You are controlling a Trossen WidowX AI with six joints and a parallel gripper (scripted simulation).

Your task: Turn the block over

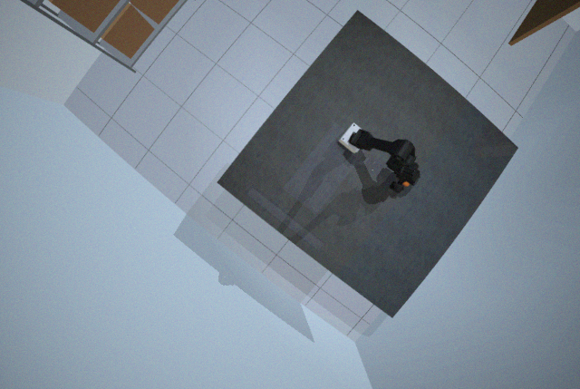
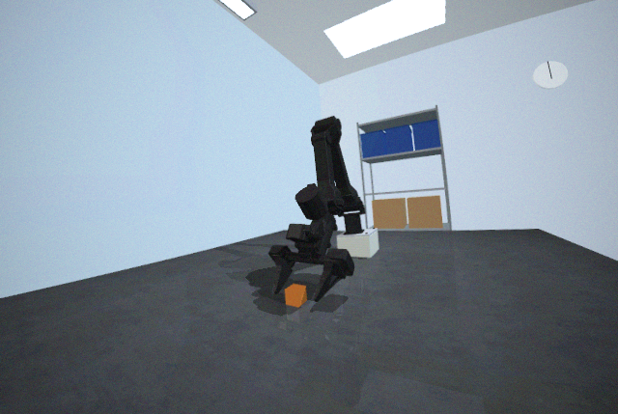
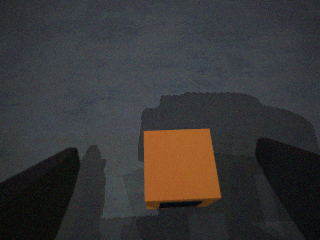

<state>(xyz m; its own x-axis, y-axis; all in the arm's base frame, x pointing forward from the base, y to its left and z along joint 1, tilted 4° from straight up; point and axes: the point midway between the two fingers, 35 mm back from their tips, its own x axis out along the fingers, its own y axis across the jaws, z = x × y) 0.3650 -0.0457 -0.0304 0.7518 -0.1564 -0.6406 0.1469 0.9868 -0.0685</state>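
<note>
Now: the orange block 2 cm behind my gripper tip.
</note>
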